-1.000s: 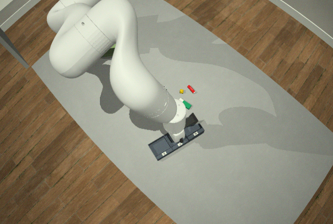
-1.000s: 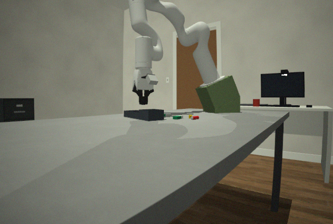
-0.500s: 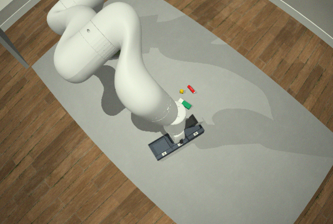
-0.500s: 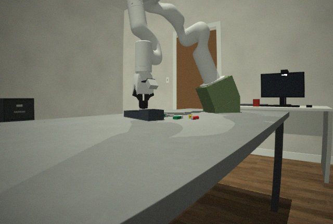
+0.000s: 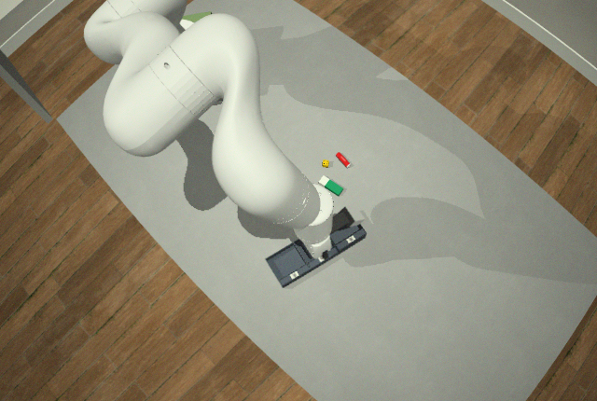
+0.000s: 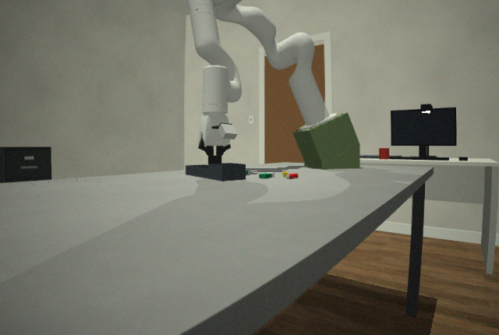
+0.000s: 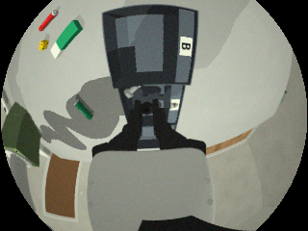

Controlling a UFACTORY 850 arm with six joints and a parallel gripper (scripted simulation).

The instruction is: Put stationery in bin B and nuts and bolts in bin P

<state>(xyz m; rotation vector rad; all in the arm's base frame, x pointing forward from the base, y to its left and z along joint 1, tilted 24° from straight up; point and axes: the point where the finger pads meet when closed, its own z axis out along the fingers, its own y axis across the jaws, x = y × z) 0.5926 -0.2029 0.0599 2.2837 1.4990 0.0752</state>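
My hand is 20 mm above the black nut. From my hand the other things lie so: white bolt 40 mm below, 30 mm to the left, 10 mm behind; green cylinder 120 mm behind, 40 mm to the left, 40 mm below; dark bin row 30 mm below, 10 mm ahead.
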